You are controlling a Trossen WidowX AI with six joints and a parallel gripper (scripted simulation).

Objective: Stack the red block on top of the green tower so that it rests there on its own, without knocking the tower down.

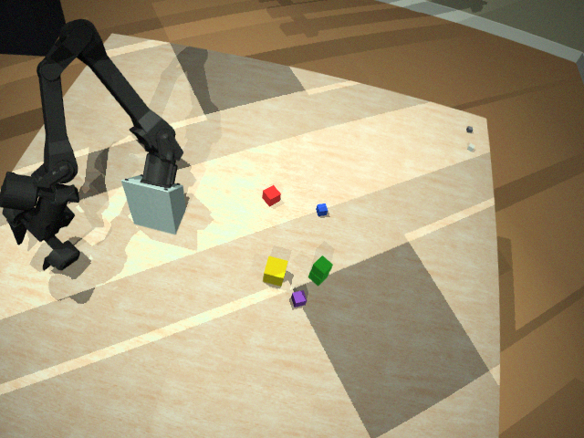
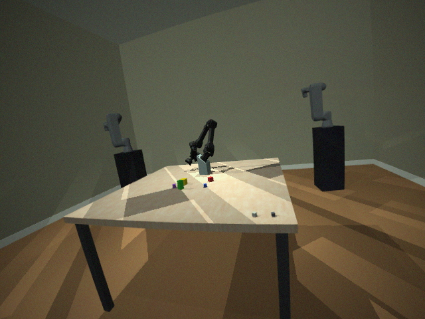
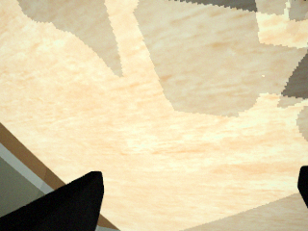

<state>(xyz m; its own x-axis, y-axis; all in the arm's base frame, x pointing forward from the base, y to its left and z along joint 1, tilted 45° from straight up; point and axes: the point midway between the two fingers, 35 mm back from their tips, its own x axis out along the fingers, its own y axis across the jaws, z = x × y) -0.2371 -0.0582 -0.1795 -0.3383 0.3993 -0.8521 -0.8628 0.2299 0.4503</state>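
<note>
Right now the red block is 520 mm ahead of my gripper tip, 270 mm to the left of it and 30 mm below it. The rest, counted from my gripper tip: yellow block: 540 mm ahead, 60 mm to the left, 30 mm below; blue block: 640 mm ahead, 250 mm to the left, 40 mm below; purple block: 600 mm ahead, 40 mm below.
</note>
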